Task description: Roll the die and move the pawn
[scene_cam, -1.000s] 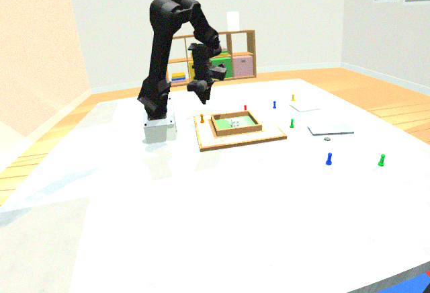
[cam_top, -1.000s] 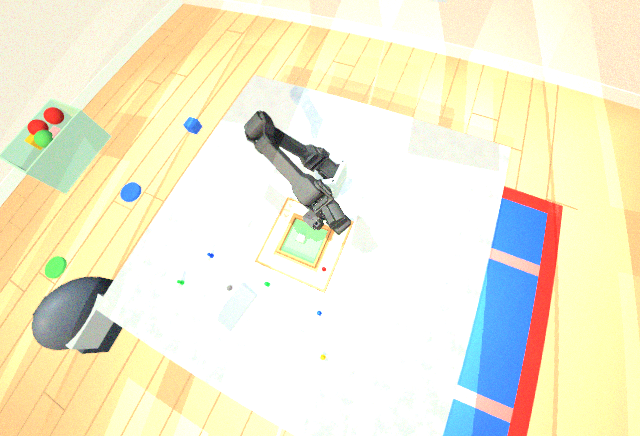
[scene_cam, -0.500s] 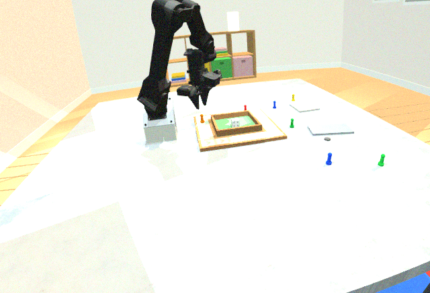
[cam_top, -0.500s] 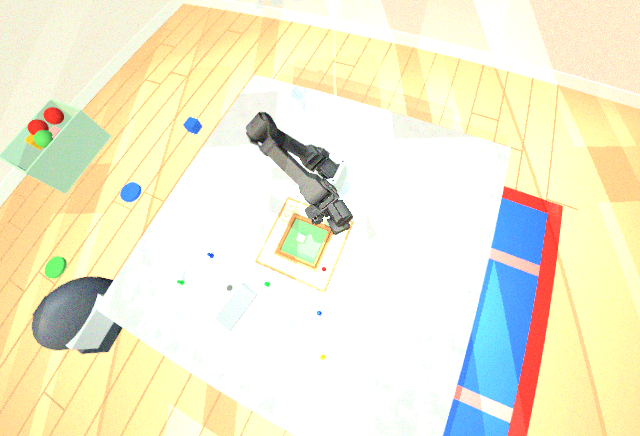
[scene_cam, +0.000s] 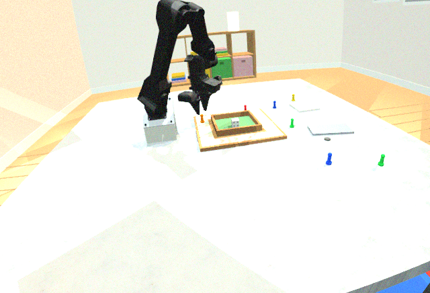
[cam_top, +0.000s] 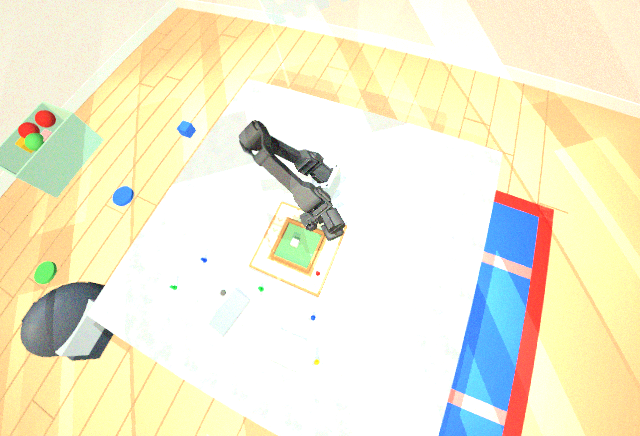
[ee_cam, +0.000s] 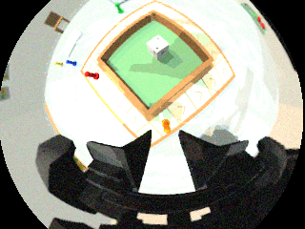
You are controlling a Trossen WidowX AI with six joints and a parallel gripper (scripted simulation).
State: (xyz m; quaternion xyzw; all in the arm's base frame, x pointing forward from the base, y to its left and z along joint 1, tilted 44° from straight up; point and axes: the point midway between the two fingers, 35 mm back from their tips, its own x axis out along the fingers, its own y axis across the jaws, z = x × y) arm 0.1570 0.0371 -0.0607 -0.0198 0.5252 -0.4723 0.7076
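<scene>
My gripper tip is 2 cm above the orange pawn. Round my gripper tip: white die 11 cm ahead, 8 cm to the right, 2 cm below; green-floored tray 11 cm ahead, 7 cm to the right, 4 cm below; red pawn 18 cm ahead, 5 cm to the left, 2 cm below.
</scene>
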